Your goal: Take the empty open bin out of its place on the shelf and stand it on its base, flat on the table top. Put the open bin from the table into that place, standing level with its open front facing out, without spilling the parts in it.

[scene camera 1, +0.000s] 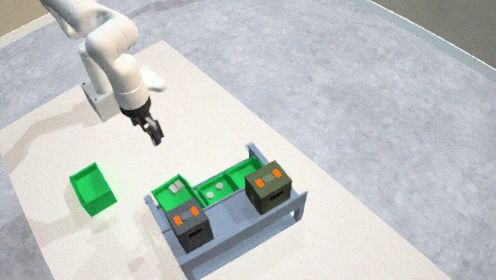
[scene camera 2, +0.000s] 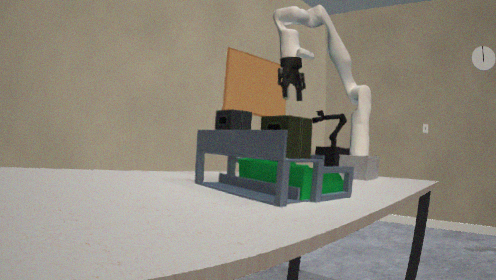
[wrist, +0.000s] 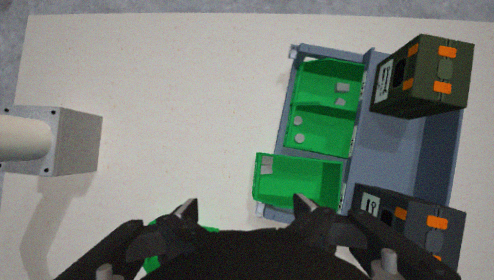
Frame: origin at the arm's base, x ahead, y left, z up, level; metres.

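Seen in the pictures: gripper, fingertip midpoint: point(scene camera 1: 147, 133) point(scene camera 2: 293, 100) point(wrist: 246, 206); arm's base, origin of the base link: point(scene camera 1: 106, 86) point(scene camera 2: 358, 155) point(wrist: 34, 139).
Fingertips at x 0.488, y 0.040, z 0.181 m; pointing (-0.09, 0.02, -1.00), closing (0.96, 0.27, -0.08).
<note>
Pixels of each thing's top centre, then the offset from my fingertips to it. "pt": a spot on its surface instead.
- empty green bin, surface spot: point(wrist: 151, 263) pt dx -0.191, dy -0.280, dz -0.259 m
- open green bin, middle of its top: point(wrist: 299, 183) point(scene camera 1: 176, 195) dx +0.093, dy +0.007, dz -0.187 m
- dark grey case, middle of its top: point(wrist: 434, 241) point(scene camera 1: 186, 215) point(scene camera 2: 233, 110) dx +0.232, dy -0.007, dz -0.064 m
- olive case, middle of its top: point(wrist: 445, 69) point(scene camera 2: 287, 116) point(scene camera 1: 268, 178) dx +0.233, dy +0.224, dz -0.089 m
The gripper point(scene camera 1: 158, 142) point(scene camera 2: 292, 98) point(wrist: 245, 201) is open and empty, high above the table, apart from the bins. The empty green bin point(scene camera 1: 91, 186) point(wrist: 151, 263) stands upright on its base on the table beside the shelf; the gripper hides most of it in the wrist view. The other open green bin point(scene camera 1: 170, 199) point(wrist: 307, 180), holding light grey blocks point(scene camera 1: 176, 187) point(wrist: 267, 165) near its front, is in the end place of the grey-blue shelf point(scene camera 1: 227, 215) point(scene camera 2: 240, 142) point(wrist: 387, 155). Its front reaches out over the front rail, farther than its neighbours. I cannot tell whether it is level.
Two neighbouring green bins point(scene camera 1: 216, 192) point(scene camera 1: 245, 172) point(wrist: 320, 130) point(wrist: 327, 80) hold grey parts. A dark grey case point(scene camera 1: 191, 227) point(scene camera 2: 234, 120) point(wrist: 415, 220) and an olive case point(scene camera 1: 268, 187) point(scene camera 2: 295, 137) point(wrist: 430, 80) stand on the shelf's upper board. The arm's base point(scene camera 1: 102, 106) point(wrist: 77, 142) is on the table.
</note>
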